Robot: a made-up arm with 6 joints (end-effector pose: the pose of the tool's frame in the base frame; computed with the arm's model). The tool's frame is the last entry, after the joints.
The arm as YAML. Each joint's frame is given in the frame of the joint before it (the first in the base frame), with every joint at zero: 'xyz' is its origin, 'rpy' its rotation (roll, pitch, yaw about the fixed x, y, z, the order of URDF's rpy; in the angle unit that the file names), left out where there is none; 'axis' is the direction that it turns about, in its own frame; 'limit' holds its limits. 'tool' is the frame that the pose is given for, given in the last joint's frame.
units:
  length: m
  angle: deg
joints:
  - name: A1
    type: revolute
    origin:
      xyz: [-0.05, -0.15, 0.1]
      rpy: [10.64, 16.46, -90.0]
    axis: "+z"
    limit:
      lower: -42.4
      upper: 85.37
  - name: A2
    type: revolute
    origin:
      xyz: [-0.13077, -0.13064, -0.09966]
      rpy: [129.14, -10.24, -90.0]
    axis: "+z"
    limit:
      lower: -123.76
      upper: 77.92
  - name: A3
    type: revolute
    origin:
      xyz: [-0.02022, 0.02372, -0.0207]
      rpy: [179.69, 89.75, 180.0]
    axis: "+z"
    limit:
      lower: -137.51
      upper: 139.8
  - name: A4
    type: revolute
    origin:
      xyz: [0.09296, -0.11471, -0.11]
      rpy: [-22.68, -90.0, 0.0]
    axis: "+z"
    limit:
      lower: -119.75
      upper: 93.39
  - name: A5
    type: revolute
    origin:
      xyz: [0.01, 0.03, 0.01]
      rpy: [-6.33, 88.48, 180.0]
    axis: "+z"
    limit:
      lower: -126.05
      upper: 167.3
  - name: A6
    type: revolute
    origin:
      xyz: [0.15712, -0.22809, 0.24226]
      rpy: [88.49, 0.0, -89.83]
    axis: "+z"
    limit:
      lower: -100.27
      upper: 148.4
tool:
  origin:
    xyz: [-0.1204, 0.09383, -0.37]
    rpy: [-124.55, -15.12, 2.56]
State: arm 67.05 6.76 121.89 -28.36 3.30 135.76
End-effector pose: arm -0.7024 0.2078 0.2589 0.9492 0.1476 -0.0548 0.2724
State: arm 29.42 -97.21 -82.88 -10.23 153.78 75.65
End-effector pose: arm -0.7521 0.0046 -0.0044 0.5991 0.1660 -0.5274 0.5791
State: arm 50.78 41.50 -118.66 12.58 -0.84 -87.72
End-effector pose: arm 0.0494 -0.0427 -0.8371 0.1094 0.4885 -0.7834 0.3684
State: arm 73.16 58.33 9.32 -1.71 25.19 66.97
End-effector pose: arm 0.4317 -0.5457 0.0571 0.4068 0.8167 0.4093 -0.0025
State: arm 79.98 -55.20 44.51 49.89 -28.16 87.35
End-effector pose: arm -0.2700 -0.2184 0.6983 0.6985 0.4448 0.2437 0.5049
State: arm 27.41 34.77 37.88 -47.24 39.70 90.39
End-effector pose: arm 0.3359 -0.5106 0.1926 0.2855 0.8524 0.4119 0.1494
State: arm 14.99 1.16 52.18 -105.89 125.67 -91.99
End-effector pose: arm 0.3770 0.3692 0.3247 0.6974 -0.3162 0.4773 -0.4311
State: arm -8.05 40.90 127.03 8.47 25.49 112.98
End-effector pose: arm 0.5069 0.1133 0.3600 0.7502 0.2665 0.1063 -0.5957
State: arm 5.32 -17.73 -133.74 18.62 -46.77 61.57
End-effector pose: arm 0.4030 0.1725 -0.2863 0.4535 -0.7842 -0.2154 -0.3645
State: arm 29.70 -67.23 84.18 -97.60 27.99 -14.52
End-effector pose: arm -0.8472 -0.2084 0.3749 0.2923 0.6382 -0.3107 -0.6409
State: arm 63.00 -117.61 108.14 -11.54 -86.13 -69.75
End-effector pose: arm -0.8559 0.0315 -0.0957 0.6729 -0.7105 -0.1017 0.1790
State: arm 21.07 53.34 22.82 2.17 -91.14 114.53
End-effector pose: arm 0.2872 0.2310 0.0774 0.8676 0.0700 0.2956 -0.3937
